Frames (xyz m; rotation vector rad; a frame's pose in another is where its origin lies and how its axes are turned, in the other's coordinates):
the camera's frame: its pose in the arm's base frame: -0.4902 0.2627 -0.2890 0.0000 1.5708 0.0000
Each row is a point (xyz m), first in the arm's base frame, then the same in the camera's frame.
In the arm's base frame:
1: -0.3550 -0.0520 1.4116
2: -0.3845 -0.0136 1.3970
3: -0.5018 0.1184 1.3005
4: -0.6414 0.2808 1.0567
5: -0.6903 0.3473 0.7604
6: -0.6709 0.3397 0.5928
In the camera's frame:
1: -1.7006 -0.3147 0.1352
2: -1.6860 -0.2763 0.1057
3: -1.5895 -0.1443 -0.0116
4: -1.3457 0.0181 -0.1512
5: -1.0494 0.0846 -0.2001
6: -0.8818 0.0770 -0.1807

